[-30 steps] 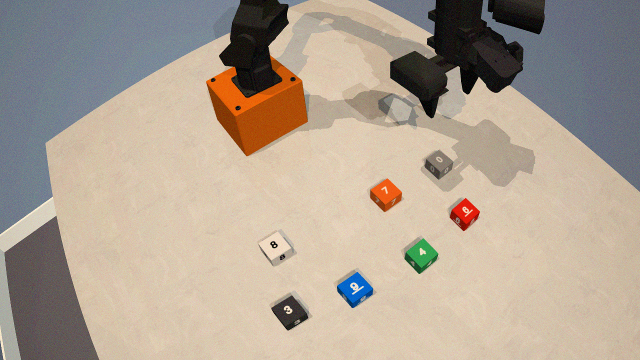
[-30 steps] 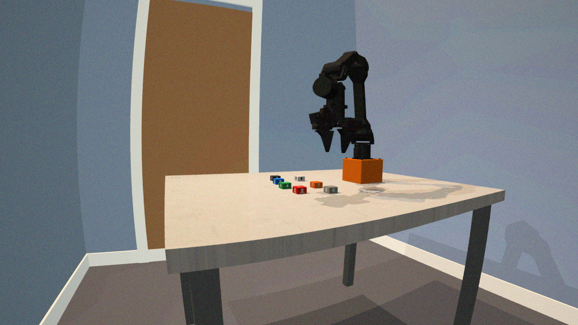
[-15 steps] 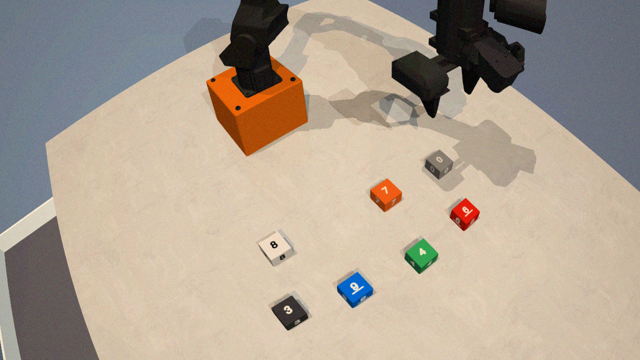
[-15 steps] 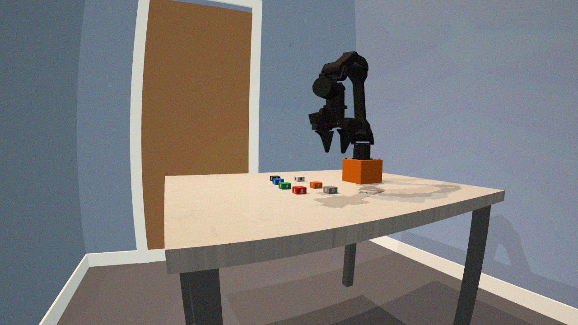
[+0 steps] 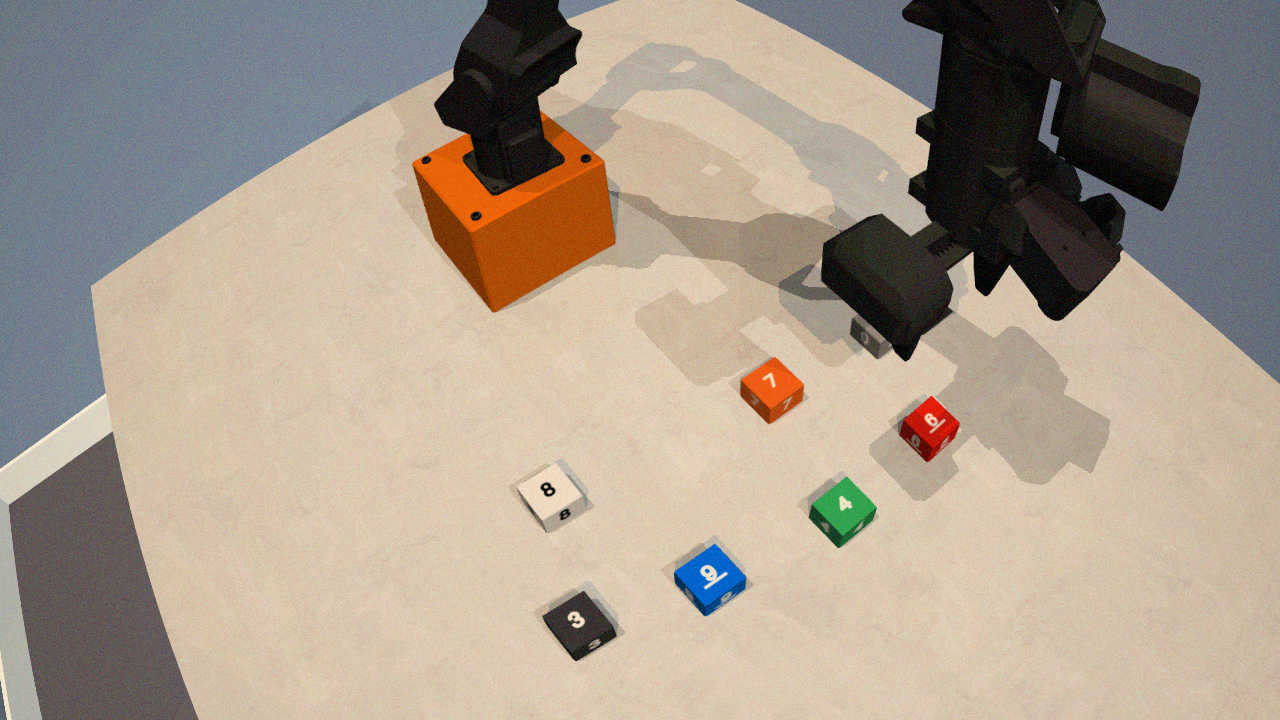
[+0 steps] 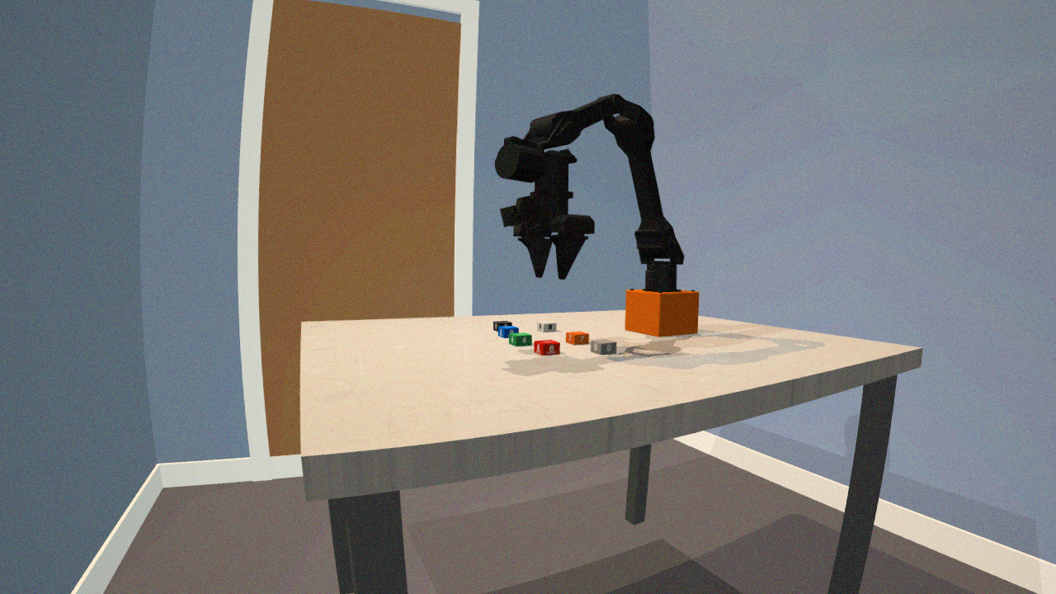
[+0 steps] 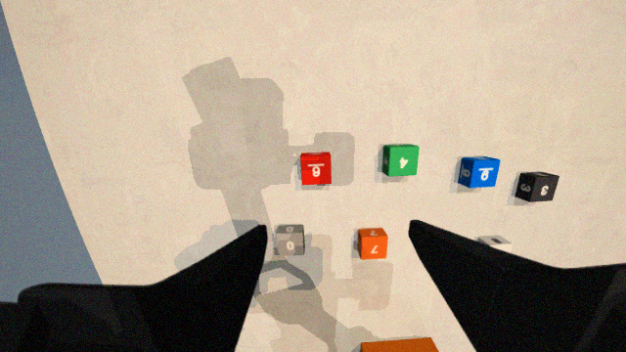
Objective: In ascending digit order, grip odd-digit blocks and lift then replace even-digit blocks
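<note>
My gripper tip is now 12 cm above the grey block, 8 cm past it and 4 cm to the right of it. Round my gripper tip: green block 12 cm below, 8 cm to the right, 2 cm ahead; then red block 12 cm below, 1 cm to the left, 1 cm ahead; then orange 7 block 12 cm below, 9 cm behind, 6 cm to the right.
</note>
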